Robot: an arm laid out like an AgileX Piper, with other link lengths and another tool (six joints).
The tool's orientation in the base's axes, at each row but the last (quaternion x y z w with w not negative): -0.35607 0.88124 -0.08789 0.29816; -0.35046 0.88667 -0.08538 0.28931; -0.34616 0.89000 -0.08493 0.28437; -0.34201 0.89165 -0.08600 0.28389; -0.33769 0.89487 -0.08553 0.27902; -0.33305 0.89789 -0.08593 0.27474; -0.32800 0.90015 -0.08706 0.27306
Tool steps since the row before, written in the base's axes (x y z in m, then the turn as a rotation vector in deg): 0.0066 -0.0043 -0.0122 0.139 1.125 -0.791; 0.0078 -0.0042 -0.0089 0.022 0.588 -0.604; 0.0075 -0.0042 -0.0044 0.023 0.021 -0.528; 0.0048 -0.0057 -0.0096 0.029 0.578 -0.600; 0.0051 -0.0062 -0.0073 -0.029 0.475 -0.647; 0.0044 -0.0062 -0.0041 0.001 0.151 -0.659; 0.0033 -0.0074 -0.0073 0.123 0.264 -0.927
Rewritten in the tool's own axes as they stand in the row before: 0.0048 -0.0025 0.0135 -0.478 1.033 0.784; 0.0023 -0.0044 0.0115 -0.134 0.636 0.537; 0.0003 -0.0059 0.0077 0.208 0.186 0.449; 0.0051 -0.0036 0.0104 -0.130 0.626 0.534; 0.0041 -0.0050 0.0087 -0.006 0.597 0.537; 0.0030 -0.0058 0.0057 0.189 0.337 0.555; 0.0058 -0.0050 0.0077 0.156 0.448 0.848
